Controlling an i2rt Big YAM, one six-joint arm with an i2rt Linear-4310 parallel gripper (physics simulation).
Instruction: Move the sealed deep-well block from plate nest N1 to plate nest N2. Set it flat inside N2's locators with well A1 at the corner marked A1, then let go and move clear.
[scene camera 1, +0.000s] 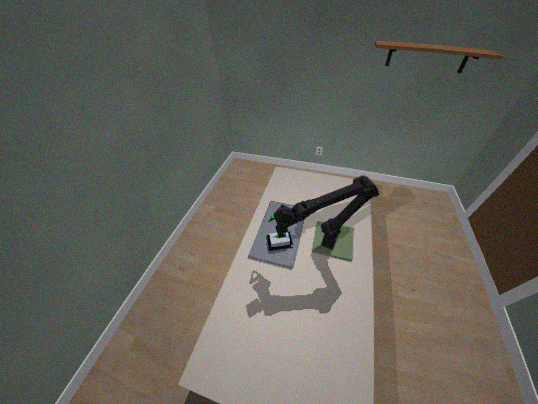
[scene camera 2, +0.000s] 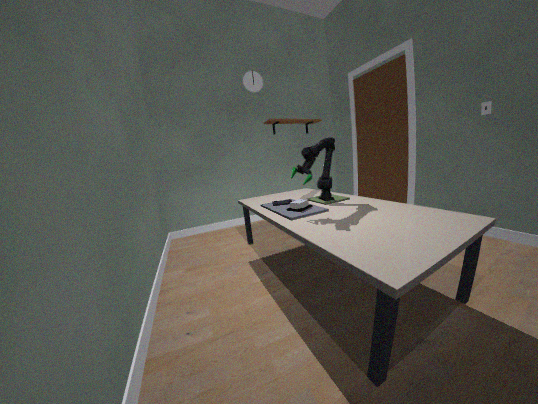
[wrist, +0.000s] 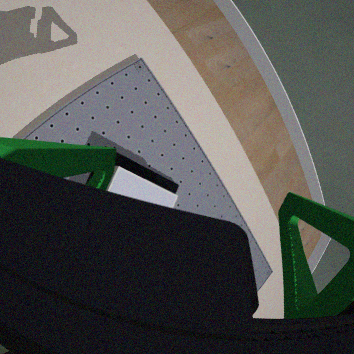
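Seen in the pictures: gripper, fingertip midpoint: (scene camera 1: 271, 229) (scene camera 2: 297, 181) (wrist: 202, 181); arm's base at its link origin: (scene camera 1: 329, 240) (scene camera 2: 326, 199).
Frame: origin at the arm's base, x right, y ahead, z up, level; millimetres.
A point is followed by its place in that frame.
The white deep-well block (scene camera 1: 280, 240) @[x -171, y 293, z 54 mm] (scene camera 2: 300, 203) @[x -211, y 325, z 51 mm] (wrist: 145, 189) @[x -180, y 350, z 54 mm] sits in a black nest (scene camera 1: 289, 245) (wrist: 150, 173) on the grey perforated board (scene camera 1: 259, 252) @[x -284, y 395, z 1 mm] (scene camera 2: 311, 213) @[x -314, y 296, z -1 mm] (wrist: 160, 117) @[x -244, y 435, z 1 mm]. The other dark nest (scene camera 2: 282, 202) @[x 74, y 368, z 13 mm] is bare, farther back on the board in scene camera 2; the arm hides it in scene camera 1. Nest labels and the A1 mark are too small to read. My gripper (scene camera 1: 276, 227) @[x -210, y 337, z 204 mm] (scene camera 2: 300, 178) @[x -210, y 337, z 204 mm] (wrist: 202, 181) @[x -210, y 337, z 204 mm] is open and empty, well above the board. In the wrist view, one green finger and the dark gripper body cover part of the block.
The arm's base stands on a green plate (scene camera 1: 345, 248) @[x -17, y -116, z 1 mm] (scene camera 2: 342, 198) @[x -72, y -111, z 0 mm] beside the board. The board lies near one long edge of the pale table (scene camera 1: 300, 345) @[x -665, y -42, z -12 mm] (scene camera 2: 400, 235) @[x -825, y 112, z -12 mm]. A wooden shelf (scene camera 1: 440, 49) (scene camera 2: 292, 121) hangs on the wall.
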